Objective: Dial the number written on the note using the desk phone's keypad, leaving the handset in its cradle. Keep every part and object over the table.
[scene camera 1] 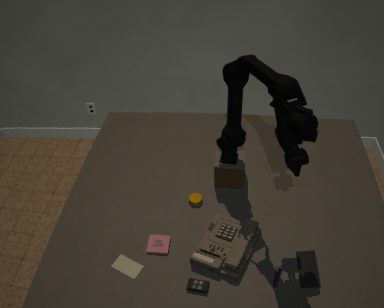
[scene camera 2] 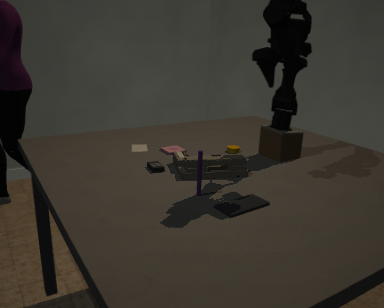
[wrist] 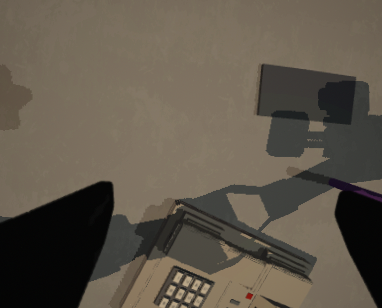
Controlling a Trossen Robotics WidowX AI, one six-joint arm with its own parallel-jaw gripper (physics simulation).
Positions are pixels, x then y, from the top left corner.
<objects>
The gripper shows in scene camera 1, in scene camera 2 [280, 89] and in the wrist view. A dark flat slab shows in scene camera 1 [307, 264], in scene camera 2 and in the wrist view. One and the same spot on the dark flat slab: [wrist: 284, 92] is [scene camera 2: 252, 200]. One and the same spot on the gripper: [wrist: 57, 245] is [scene camera 1: 290, 149].
</objects>
